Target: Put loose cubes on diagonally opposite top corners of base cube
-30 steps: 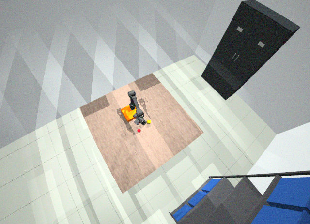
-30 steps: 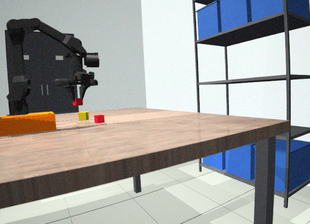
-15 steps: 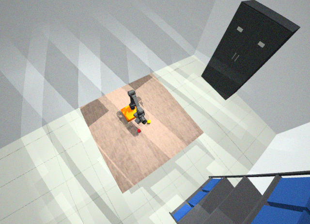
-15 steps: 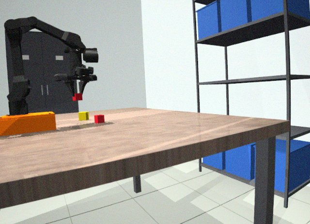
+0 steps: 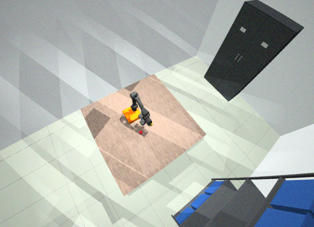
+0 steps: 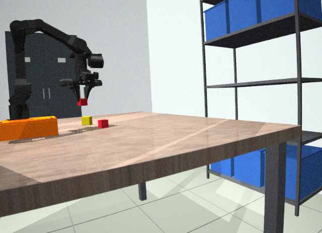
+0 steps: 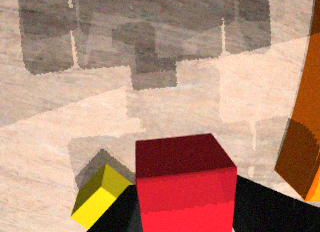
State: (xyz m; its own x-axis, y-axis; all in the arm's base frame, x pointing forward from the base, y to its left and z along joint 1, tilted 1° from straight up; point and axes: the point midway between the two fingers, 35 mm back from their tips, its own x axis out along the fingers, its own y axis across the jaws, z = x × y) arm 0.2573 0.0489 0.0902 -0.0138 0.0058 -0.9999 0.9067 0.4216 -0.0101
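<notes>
Right now my gripper tip is 20 mm short of the yellow base cube, 80 mm to the right of it and 100 mm above it. Round my gripper tip: red cube: 80 mm ahead, 90 mm to the right, 100 mm below.
</notes>
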